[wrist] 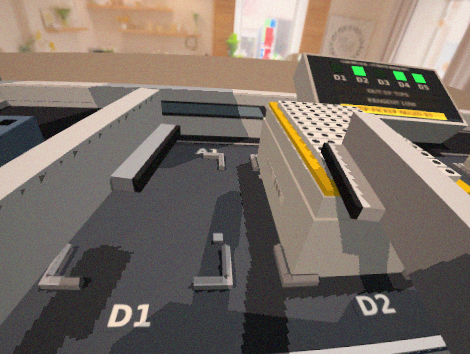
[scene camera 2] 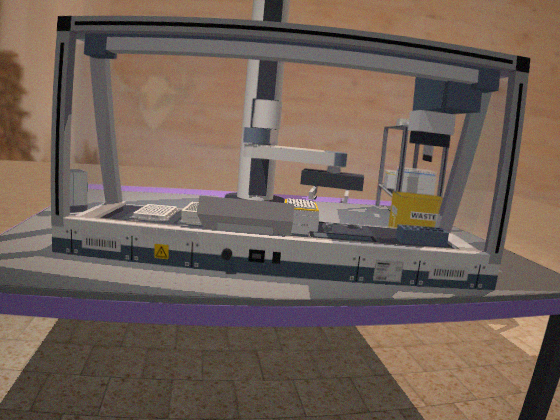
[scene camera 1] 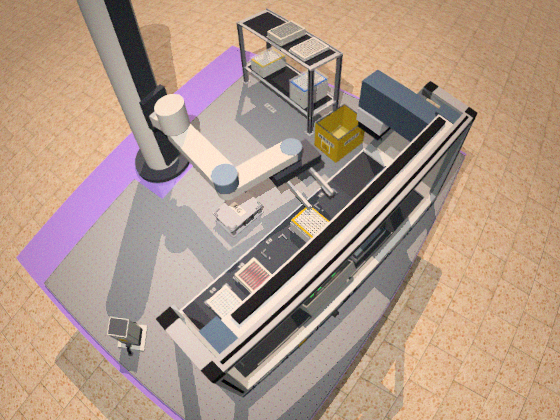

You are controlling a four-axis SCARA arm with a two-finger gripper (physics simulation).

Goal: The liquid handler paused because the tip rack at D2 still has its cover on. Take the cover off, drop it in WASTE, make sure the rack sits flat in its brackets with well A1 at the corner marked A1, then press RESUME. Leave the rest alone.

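Places are measured from the arm's base along level axes (x back, y right, z up), in metres.
Pixels of known places: gripper, between the fingertips: (wrist: 253, 121) (scene camera 2: 328, 197) (scene camera 1: 321, 200); arm's base, origin of its link: (scene camera 1: 163, 158).
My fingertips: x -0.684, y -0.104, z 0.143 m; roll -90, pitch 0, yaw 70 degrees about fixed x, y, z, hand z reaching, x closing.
For each thing: its top centre in the pictures, then the offset to it from my fingertips. "pt": a spot on its surface instead.
- tip rack, centre of its top: (wrist: 348, 128) (scene camera 2: 301, 202) (scene camera 1: 314, 223) dx -0.022, dy +0.075, dz -0.014 m
- yellow WASTE bin, centre of its top: (scene camera 2: 421, 196) (scene camera 1: 341, 121) dx +0.119, dy -0.338, dz +0.005 m
- red-striped rack, centre of its top: (scene camera 2: 202, 207) (scene camera 1: 257, 279) dx +0.022, dy +0.319, dz -0.047 m
- white plate, centre of its top: (scene camera 2: 155, 209) (scene camera 1: 229, 306) dx +0.045, dy +0.441, dz -0.064 m
- pale box, centre of its top: (scene camera 1: 237, 208) dx +0.243, dy +0.144, dz -0.074 m
- shelf, a spot on its surface: (scene camera 1: 311, 102) pt dx +0.238, dy -0.314, dz +0.057 m
The tip rack (scene camera 1: 310, 222) (scene camera 2: 304, 215) (wrist: 300, 200) stands at D2, with a yellow edge and a white holed top. No cover shows on it. Its base looks level, with the front left corner at a bracket; its A1 corner cannot be read. My gripper (scene camera 1: 319, 198) (scene camera 2: 329, 196) (wrist: 253, 121) is open and empty, its fingers wide apart. In the wrist view one finger hangs over D1 and the other overlaps the rack's top. The yellow WASTE bin (scene camera 1: 325, 144) (scene camera 2: 416, 202) stands beyond the deck's D1 end; its contents are unclear. RESUME cannot be made out.
The status panel (scene camera 1: 327, 290) (scene camera 2: 245, 215) (wrist: 380, 90) shows D2, D4 and D5 green. A red-striped rack (scene camera 1: 253, 276) and a white plate (scene camera 1: 223, 301) stand along the deck. A pale box (scene camera 1: 239, 215) lies behind it. A shelf (scene camera 1: 311, 102) stands beside WASTE. The frame's beam crosses above the deck.
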